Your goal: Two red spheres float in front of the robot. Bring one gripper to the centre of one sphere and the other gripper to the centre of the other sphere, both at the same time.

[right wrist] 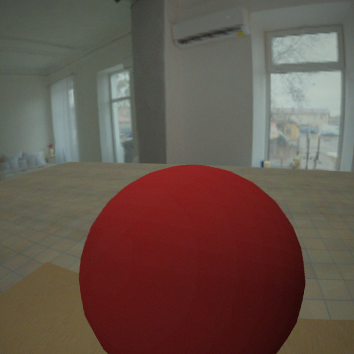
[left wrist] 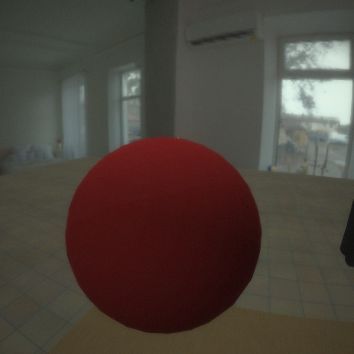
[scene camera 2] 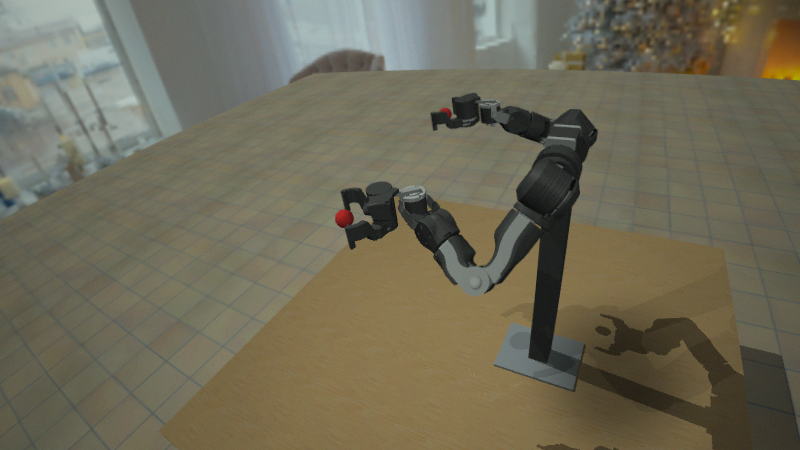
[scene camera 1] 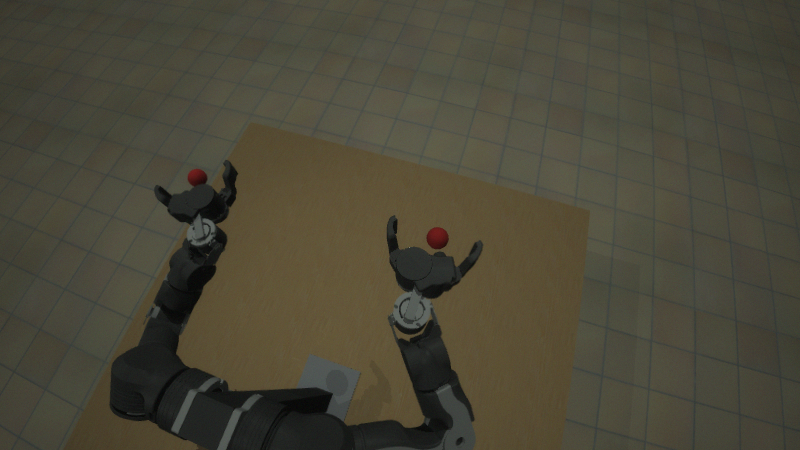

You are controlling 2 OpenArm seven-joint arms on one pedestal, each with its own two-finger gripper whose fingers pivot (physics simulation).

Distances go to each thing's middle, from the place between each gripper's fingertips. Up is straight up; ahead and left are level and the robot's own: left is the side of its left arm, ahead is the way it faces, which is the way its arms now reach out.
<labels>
My left gripper is now 39 cm past the grey base plate (scene camera 2: 561, 369), 31 cm to the left of it and 65 cm above it.
The grey base plate lies 39 cm behind my right hand, 22 cm to the left of it and 70 cm below it.
</labels>
